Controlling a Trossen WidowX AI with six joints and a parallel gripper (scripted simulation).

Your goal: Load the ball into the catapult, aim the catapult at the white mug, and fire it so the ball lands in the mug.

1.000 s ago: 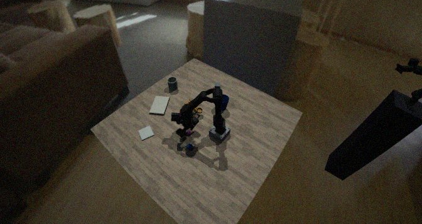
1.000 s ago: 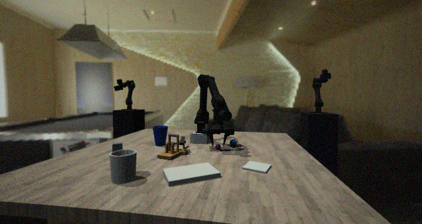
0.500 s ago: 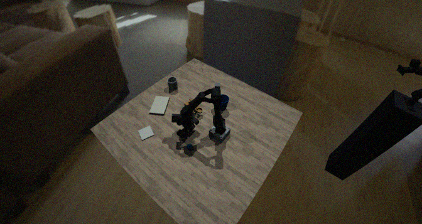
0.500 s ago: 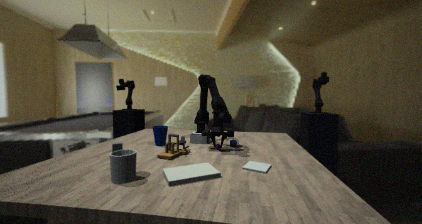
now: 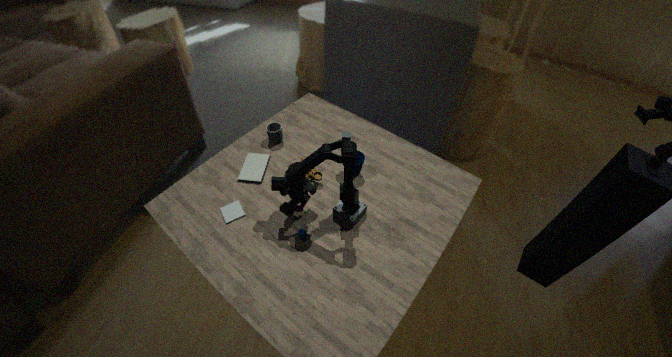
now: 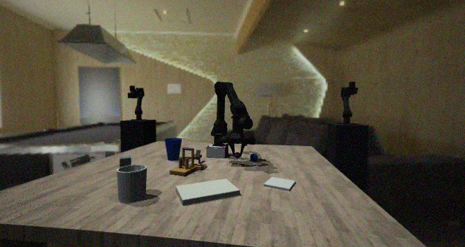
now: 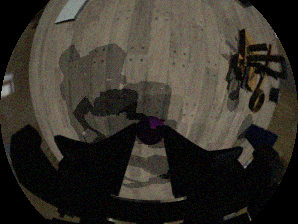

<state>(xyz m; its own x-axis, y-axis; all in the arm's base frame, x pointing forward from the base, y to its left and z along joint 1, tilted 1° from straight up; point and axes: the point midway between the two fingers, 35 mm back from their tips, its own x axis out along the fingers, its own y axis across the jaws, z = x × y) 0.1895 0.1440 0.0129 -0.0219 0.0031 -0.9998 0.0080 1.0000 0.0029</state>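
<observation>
Right now the wooden catapult is 20 cm to the right of my gripper tip, 12 cm ahead of it and 1 cm above it. The rest, counted from my gripper tip: purple ball 1 cm above; blue ball 9 cm behind, 8 cm to the left, 2 cm below; white tile 27 cm ahead, 20 cm to the left, 4 cm below.
</observation>
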